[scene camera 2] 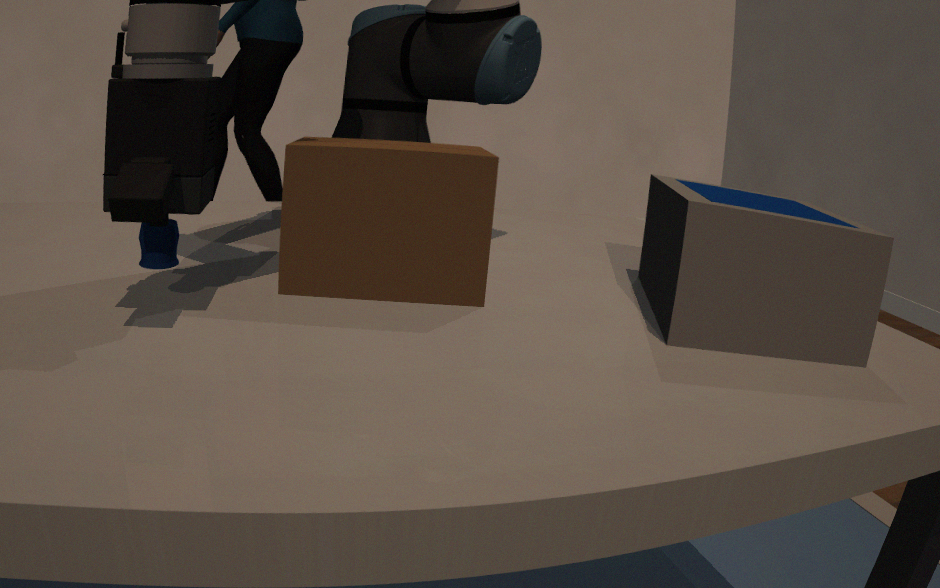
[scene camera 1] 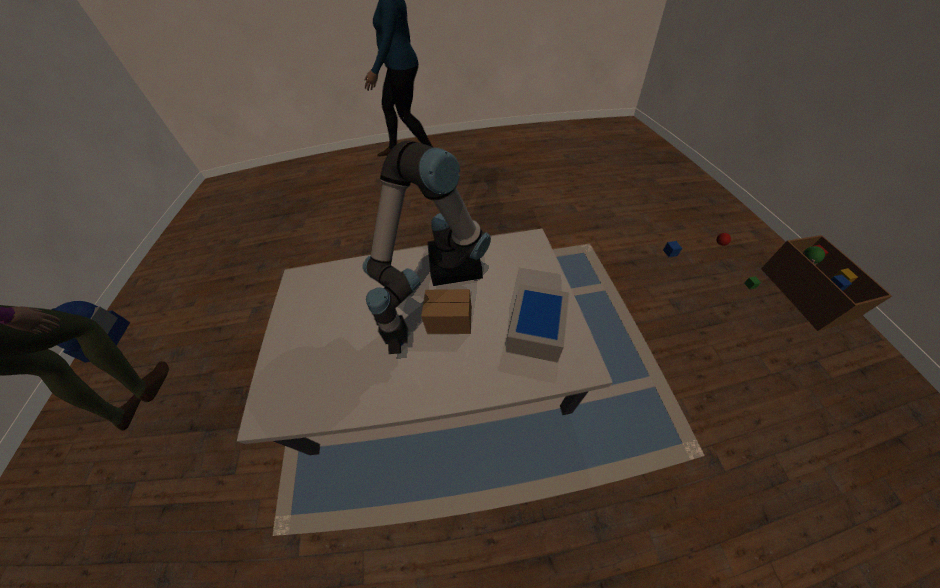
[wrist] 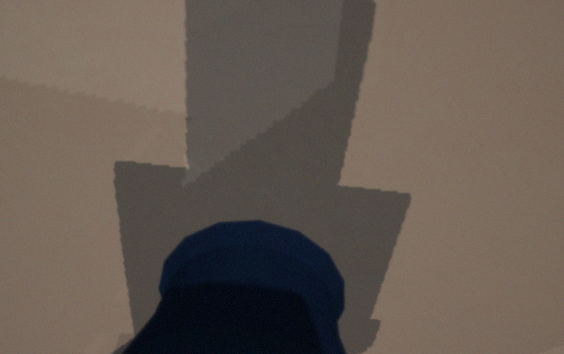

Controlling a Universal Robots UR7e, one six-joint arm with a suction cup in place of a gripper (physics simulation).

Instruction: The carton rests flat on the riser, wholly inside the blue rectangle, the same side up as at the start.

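Seen in the pictures: hand, tool point: (scene camera 2: 159,262) (wrist: 251,300); arm's base, link origin: (scene camera 1: 450,256).
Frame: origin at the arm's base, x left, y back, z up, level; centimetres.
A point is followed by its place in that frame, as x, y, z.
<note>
The brown carton (scene camera 1: 447,317) @(-4.1, -37.0, 4.8) (scene camera 2: 384,223) @(-5.1, -36.9, -0.5) rests flat on the table, between my gripper and the riser, with its taped seam on top. The pale grey riser (scene camera 1: 535,348) @(26.0, -53.3, 0.1) (scene camera 2: 776,285) @(24.5, -52.6, -1.0) stands on the table to the right of the carton. The blue rectangle (scene camera 1: 540,314) @(30.5, -42.1, 4.8) (scene camera 2: 769,199) @(34.5, -38.5, 4.8) is on its top face, with no object on it. My gripper (scene camera 1: 395,350) @(-24.4, -39.5, -3.5) (scene camera 2: 158,262) (wrist: 252,260), a blue suction cup, points down at the left of the carton, a little above the table and apart from the carton. Nothing hangs on the cup. The carton does not show in the wrist view.
The robot's base (scene camera 1: 454,266) @(1.4, -7.5, 0.9) stands on the table (scene camera 1: 325,409) @(-54.2, -61.8, -7.2) behind the carton. A person in teal (scene camera 1: 395,48) stands behind the table. Another person's green-clad legs (scene camera 1: 76,346) show at the left. A brown toy box (scene camera 1: 807,287) stands on the floor at the right.
</note>
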